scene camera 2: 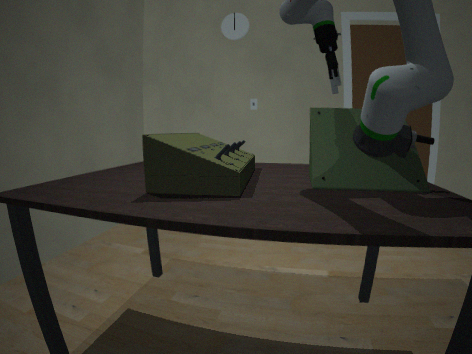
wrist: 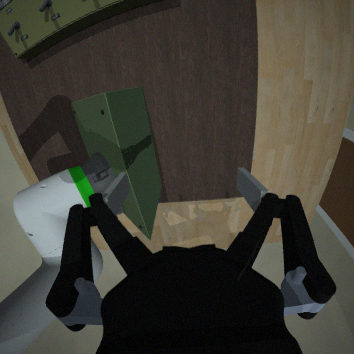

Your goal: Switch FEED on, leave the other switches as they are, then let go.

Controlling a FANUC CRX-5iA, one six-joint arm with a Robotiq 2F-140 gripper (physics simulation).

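Pixels of known places: gripper, fingertip midpoint: [scene camera 2: 336,89] [wrist: 182,179]; arm's base, link origin: [scene camera 2: 374,139] [wrist: 107,176].
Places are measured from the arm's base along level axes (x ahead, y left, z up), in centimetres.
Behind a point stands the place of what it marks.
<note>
An olive-green sloped switch box [scene camera 2: 192,172] {z -8.2, x 47.4, y 33.7 cm} [wrist: 75,30] {z -13.2, x 40.4, y 11.1 cm} stands on the table, left of centre in the scene view and cut off at the top left in the wrist view. Several dark toggle levers stand up from its sloped face. The labels are too small to read, so I cannot tell which switch is FEED or how each is set. My gripper [scene camera 2: 335,89] {z 19.8, x 12.7, y -20.7 cm} [wrist: 182,179] {z 19.8, x 12.7, y -20.7 cm} is open, with nothing between its fingertips. It hangs high above the table, well to the right of the switch box in the scene view and apart from it.
A green wedge-shaped pedestal [scene camera 2: 332,160] {z -6.5, x 13.9, y 8.7 cm} [wrist: 135,120] {z -1.4, x 15.1, y -9.2 cm} carries the arm's base on the right of the dark table [scene camera 2: 200,212] {z -14.1, x 38.4, y 45.6 cm} [wrist: 210,75] {z -14.1, x 26.0, y -27.8 cm}. Its top lies below my gripper. A brown door [scene camera 2: 375,55] and a wall clock [scene camera 2: 235,26] are in the background.
</note>
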